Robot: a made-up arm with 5 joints.
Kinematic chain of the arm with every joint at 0, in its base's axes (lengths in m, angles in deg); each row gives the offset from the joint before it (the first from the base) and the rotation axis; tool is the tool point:
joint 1: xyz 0 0 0.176 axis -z
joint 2: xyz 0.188 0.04 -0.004 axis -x
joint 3: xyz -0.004 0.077 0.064 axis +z
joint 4: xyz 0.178 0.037 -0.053 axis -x
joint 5: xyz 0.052 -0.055 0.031 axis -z
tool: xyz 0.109 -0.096 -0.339
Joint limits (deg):
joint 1: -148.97..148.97
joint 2: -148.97..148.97
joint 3: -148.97..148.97
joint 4: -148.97..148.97
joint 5: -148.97..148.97
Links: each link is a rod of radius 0.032 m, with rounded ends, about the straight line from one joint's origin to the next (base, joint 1, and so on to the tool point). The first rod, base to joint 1, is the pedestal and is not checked.
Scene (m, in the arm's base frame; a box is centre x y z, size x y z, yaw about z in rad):
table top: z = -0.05
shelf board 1: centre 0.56 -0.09 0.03 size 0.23 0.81 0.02 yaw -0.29
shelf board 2: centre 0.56 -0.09 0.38 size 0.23 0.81 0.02 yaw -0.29
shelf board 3: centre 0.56 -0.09 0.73 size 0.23 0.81 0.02 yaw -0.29
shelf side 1: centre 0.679 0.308 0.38 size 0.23 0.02 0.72 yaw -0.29
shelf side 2: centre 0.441 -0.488 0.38 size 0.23 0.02 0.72 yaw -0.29
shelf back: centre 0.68 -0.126 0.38 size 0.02 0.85 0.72 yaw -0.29
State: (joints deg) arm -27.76 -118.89 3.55 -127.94 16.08
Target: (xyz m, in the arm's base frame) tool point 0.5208 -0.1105 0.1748
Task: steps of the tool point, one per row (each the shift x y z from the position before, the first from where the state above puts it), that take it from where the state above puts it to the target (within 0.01 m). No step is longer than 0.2 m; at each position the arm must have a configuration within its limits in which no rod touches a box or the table.
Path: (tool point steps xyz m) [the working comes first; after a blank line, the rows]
Joints at the target: -29.84 -148.97 -19.20 -148.97 101.35
Straight joint move there: touches shelf board 2.

1: -0.0643 -0.0819 0.0221
2: -0.0764 -0.0740 0.0020
3: -0.0826 -0.0613 -0.0182
4: -0.0820 -0.0456 -0.0365
5: -0.0749 -0.0297 -0.0511
6: -0.0622 -0.0154 -0.0607
7: 0.1412 -0.0008 -0.0826
8: 0.1230 0.0669 -0.0998
9: 0.0741 0.1225 -0.1069
10: 0.0274 -0.0053 0.0199
11: 0.0330 0.0031 0.0142
12: 0.0358 0.0117 0.0055

